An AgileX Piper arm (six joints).
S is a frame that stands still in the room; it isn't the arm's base.
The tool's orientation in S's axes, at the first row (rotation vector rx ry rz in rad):
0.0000, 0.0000, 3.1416
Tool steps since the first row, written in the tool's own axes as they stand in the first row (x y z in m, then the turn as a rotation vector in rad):
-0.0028, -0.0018, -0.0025, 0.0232, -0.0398, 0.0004
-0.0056, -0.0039, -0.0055, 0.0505, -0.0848, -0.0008
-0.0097, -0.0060, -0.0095, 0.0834, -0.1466, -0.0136
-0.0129, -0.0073, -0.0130, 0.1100, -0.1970, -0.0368
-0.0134, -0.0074, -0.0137, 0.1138, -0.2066, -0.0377
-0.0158, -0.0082, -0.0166, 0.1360, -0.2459, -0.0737
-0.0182, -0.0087, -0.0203, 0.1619, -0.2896, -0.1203
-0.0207, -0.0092, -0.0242, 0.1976, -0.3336, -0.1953
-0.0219, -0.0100, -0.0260, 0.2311, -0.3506, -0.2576
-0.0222, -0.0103, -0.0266, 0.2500, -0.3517, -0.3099
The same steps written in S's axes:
0.0028, 0.0018, -0.0025, -0.0232, 0.0398, 0.0004
0.0056, 0.0039, -0.0055, -0.0505, 0.0848, -0.0008
0.0097, 0.0060, -0.0095, -0.0834, 0.1466, -0.0136
0.0129, 0.0073, -0.0130, -0.1100, 0.1970, -0.0368
0.0134, 0.0074, -0.0137, -0.1138, 0.2066, -0.0377
0.0158, 0.0082, -0.0166, -0.1360, 0.2459, -0.0737
0.0182, 0.0087, -0.0203, -0.1619, 0.2896, -0.1203
0.0207, 0.0092, -0.0242, -0.1976, 0.3336, -0.1953
0.0219, 0.0100, -0.0260, -0.2311, 0.3506, -0.2576
0.0222, 0.0103, -0.0266, -0.2500, 0.3517, -0.3099

